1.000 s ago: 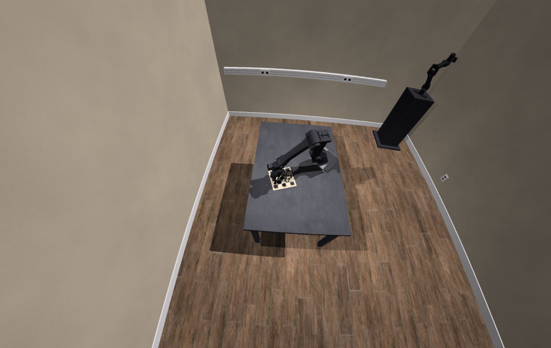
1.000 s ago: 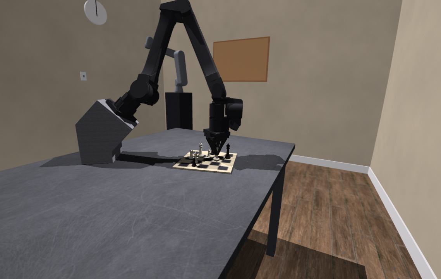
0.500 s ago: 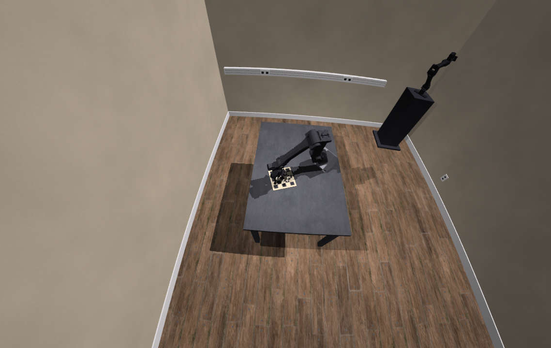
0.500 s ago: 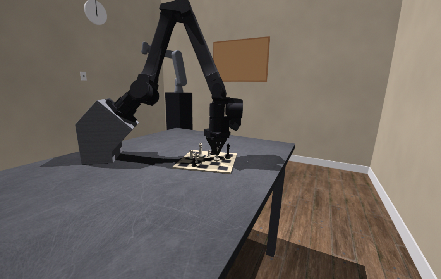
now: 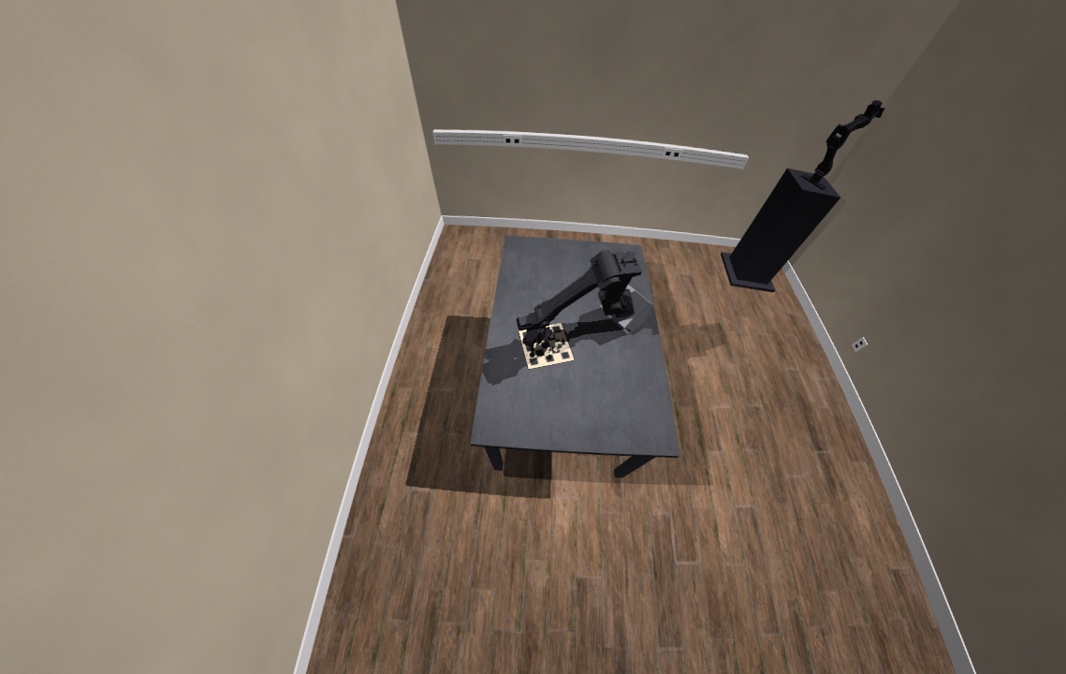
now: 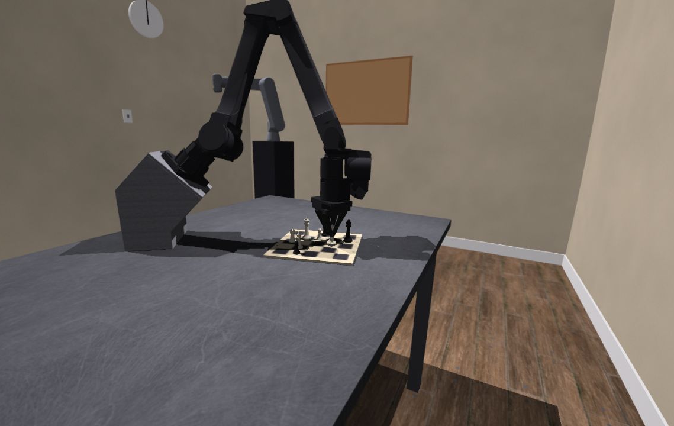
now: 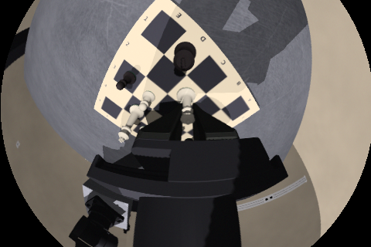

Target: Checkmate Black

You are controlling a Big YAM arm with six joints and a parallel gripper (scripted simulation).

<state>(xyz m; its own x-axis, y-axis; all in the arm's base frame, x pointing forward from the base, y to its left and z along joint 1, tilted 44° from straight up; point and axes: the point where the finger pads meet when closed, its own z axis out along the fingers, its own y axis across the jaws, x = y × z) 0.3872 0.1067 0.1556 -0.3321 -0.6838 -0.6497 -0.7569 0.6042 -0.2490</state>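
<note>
The chessboard is 40 mm below my hand, 30 mm behind it and 10 mm to the right of it. Round my hand: tall white piece 90 mm behind, 10 mm to the left; then black king 60 mm to the left, 20 mm ahead.
</note>
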